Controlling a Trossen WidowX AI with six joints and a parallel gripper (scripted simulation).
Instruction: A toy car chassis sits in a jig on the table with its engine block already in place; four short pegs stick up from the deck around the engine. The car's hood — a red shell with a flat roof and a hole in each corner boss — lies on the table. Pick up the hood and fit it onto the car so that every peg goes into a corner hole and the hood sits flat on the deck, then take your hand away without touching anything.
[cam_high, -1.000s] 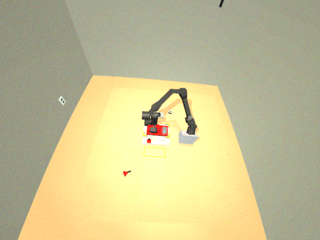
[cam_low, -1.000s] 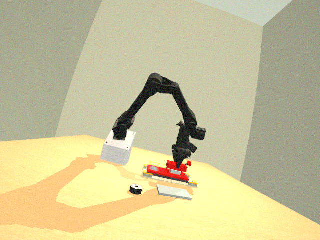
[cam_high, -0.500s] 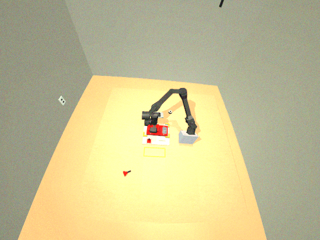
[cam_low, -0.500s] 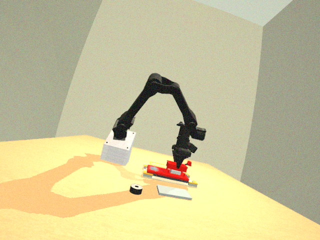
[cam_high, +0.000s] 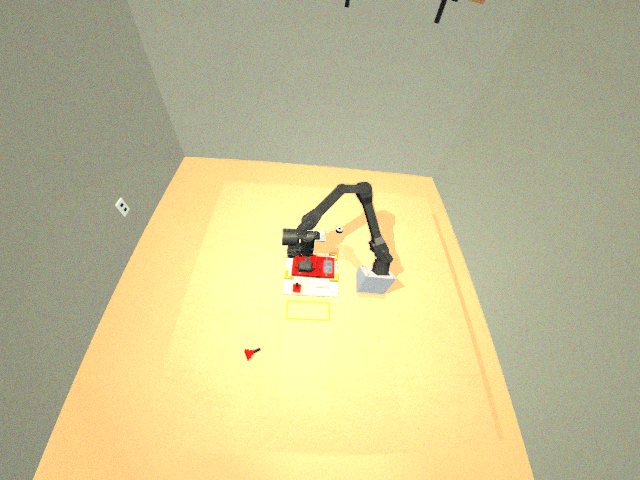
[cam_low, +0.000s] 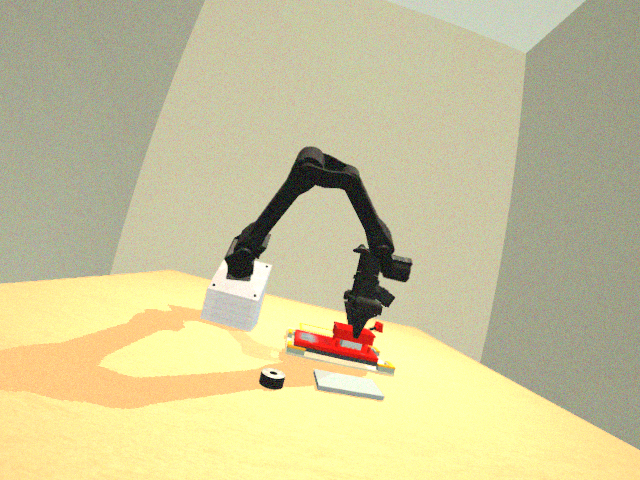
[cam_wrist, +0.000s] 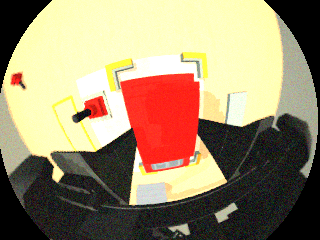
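The grey engine block lies 3 cm below my gripper tip. The rest, counted from my gripper tip: black wheel 20 cm behind, 22 cm to the right, 5 cm below; then red hood 1 cm above.
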